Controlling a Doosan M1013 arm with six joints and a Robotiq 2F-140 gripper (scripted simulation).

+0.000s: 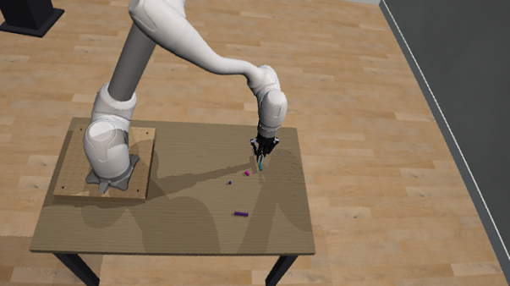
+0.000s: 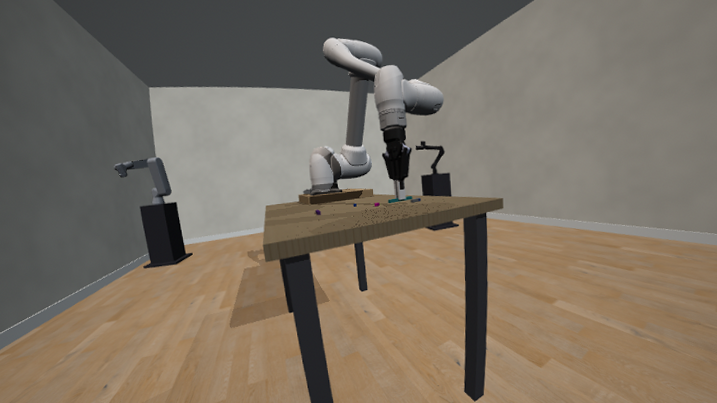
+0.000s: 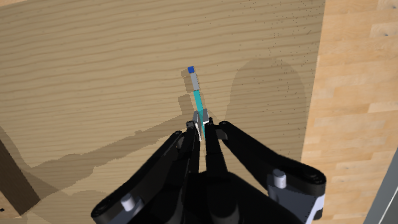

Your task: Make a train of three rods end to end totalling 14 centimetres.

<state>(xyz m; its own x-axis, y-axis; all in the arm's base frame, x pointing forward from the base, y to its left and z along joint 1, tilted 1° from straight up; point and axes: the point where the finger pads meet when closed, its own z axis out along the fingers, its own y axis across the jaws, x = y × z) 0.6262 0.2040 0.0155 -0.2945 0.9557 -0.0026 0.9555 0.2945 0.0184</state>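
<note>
The turquoise rod is 3 cm below my hand. Also, from my hand: purple rod (28 cm to the right, 5 cm below, 4 cm behind); then grey rod (6 cm to the left, 5 cm below, 2 cm behind); then magenta rod (7 cm to the right, 5 cm below, 5 cm behind).
</note>
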